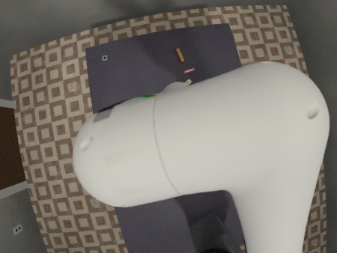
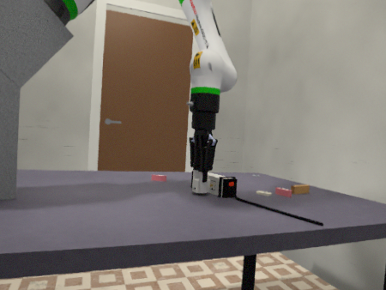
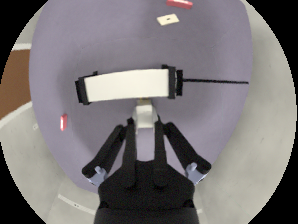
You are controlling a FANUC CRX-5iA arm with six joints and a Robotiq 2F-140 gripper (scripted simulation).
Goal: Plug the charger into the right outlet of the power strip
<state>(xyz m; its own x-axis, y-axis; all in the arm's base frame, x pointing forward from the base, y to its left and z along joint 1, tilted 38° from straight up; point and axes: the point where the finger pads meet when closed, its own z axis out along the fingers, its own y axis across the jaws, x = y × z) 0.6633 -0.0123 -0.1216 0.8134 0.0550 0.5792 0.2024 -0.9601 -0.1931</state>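
Right now my hand is 70 mm short of the power strip, 50 mm to the right of it and 10 mm above it. Also, from my hand: charger (10 mm ahead, 10 mm below); red switch (90 mm ahead, 50 mm to the right).
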